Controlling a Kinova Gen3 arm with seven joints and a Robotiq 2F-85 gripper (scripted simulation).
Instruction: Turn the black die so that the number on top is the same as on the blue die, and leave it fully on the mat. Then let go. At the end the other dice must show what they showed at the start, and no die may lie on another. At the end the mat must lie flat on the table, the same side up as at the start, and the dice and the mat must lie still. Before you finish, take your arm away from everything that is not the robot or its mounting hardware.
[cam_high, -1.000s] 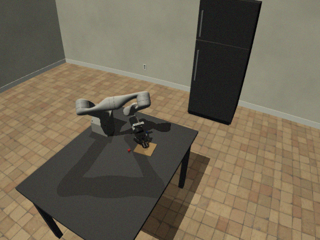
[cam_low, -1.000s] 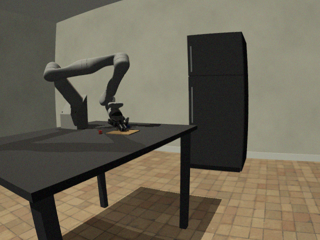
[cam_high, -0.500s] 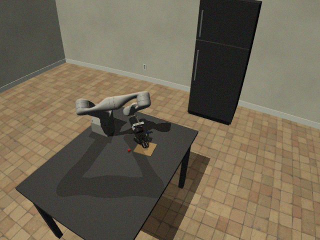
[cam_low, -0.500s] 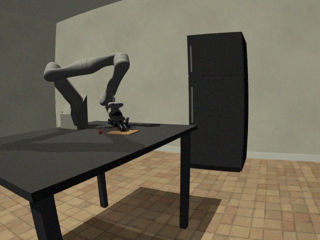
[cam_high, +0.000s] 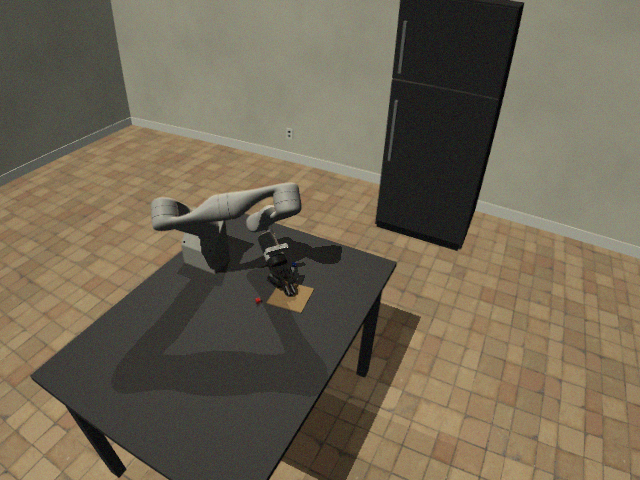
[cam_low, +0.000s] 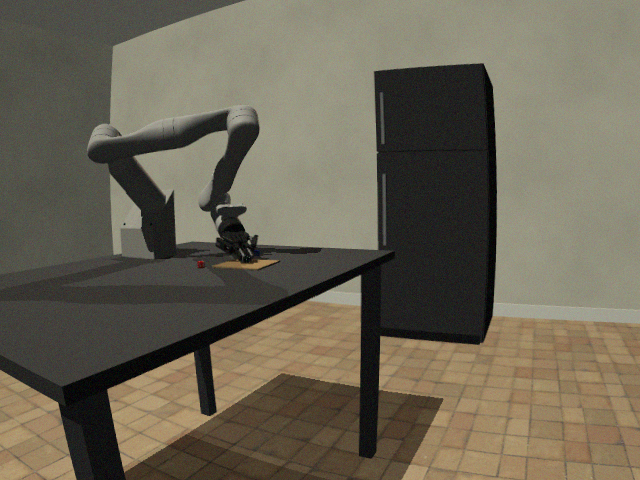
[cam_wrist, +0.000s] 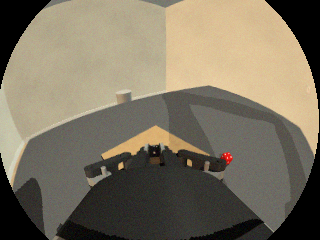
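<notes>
Now: hand 20 mm above the tan mat and 10 mm short of it. The rest, counted from my hand: red die 90 mm to the right, 90 mm behind, 20 mm below; blue die 160 mm to the left, 60 mm behind, 20 mm below; black die 10 mm to the right, 10 mm below, 10 mm ahead.
</notes>
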